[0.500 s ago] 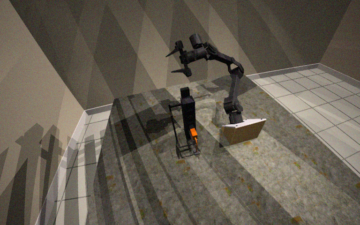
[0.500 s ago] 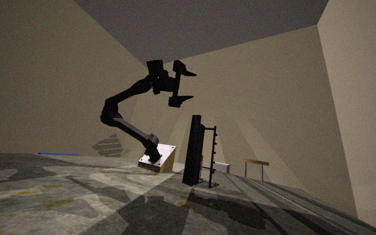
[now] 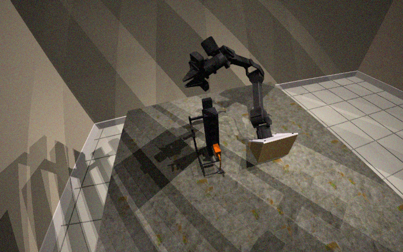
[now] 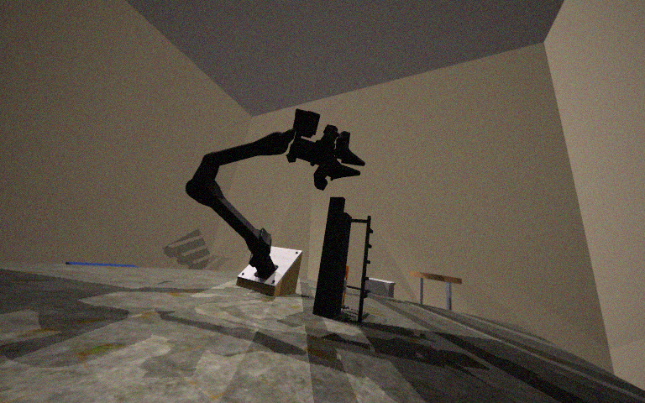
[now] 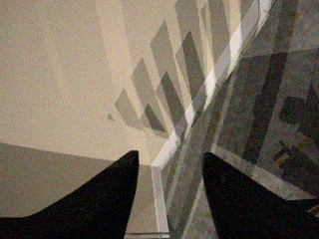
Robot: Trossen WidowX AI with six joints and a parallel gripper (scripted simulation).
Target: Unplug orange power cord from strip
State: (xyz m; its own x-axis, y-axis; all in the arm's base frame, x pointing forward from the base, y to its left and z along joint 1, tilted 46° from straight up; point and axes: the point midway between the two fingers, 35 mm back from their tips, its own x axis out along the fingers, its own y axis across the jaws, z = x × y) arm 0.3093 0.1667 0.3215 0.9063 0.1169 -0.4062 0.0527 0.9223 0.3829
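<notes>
Right now my gripper tip is 26 cm above the orange plug, 14 cm to the right of it and 9 cm past it. Also, from my gripper tip: thin black frame: 24 cm below, 8 cm to the left; then black upright block: 22 cm below, 8 cm behind, 4 cm to the left.
</notes>
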